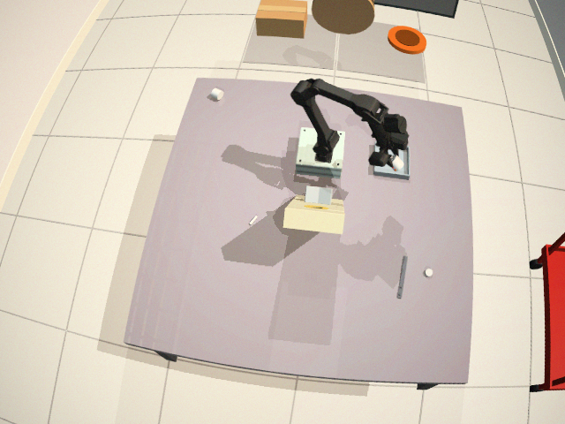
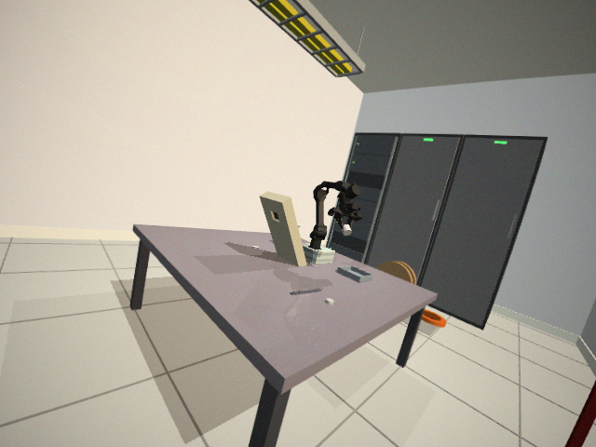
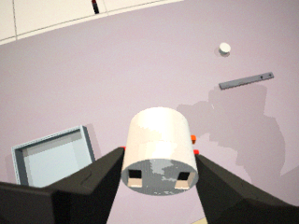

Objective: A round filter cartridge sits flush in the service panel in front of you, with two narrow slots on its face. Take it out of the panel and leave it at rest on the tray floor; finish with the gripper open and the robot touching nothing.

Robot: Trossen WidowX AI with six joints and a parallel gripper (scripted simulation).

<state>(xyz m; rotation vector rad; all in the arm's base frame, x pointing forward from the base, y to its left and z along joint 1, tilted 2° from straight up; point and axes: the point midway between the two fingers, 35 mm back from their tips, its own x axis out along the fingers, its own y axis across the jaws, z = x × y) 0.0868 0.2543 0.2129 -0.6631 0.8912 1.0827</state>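
My gripper tip is 180 mm past the blue-grey tray, 10 mm to the right of it and 250 mm above it. The rest, counted from my gripper tip: round filter cartridge: right at my gripper tip; then small white stick: 200 mm ahead, 480 mm to the right, 260 mm below.
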